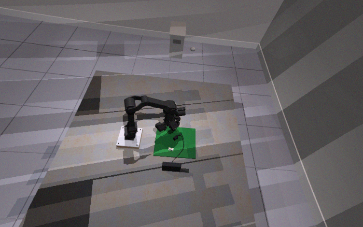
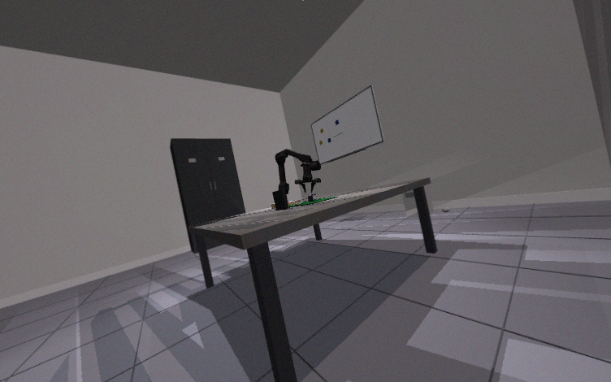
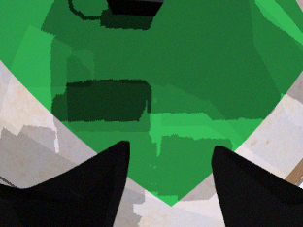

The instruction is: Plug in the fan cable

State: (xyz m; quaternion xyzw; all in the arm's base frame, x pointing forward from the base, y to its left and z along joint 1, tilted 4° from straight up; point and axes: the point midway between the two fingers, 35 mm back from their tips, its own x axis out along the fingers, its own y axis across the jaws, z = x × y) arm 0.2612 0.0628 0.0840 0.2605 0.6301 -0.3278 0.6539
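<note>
The black fan plug is 7 cm ahead of my gripper tip, 5 cm to the right of it and 4 cm below it. From my gripper tip the other things lie so: black fan (27 cm to the right, 5 cm ahead); then white four-pin fan header (13 cm to the right, 6 cm below, 4 cm ahead); then green board (8 cm below, 7 cm to the right, 7 cm ahead).
</note>
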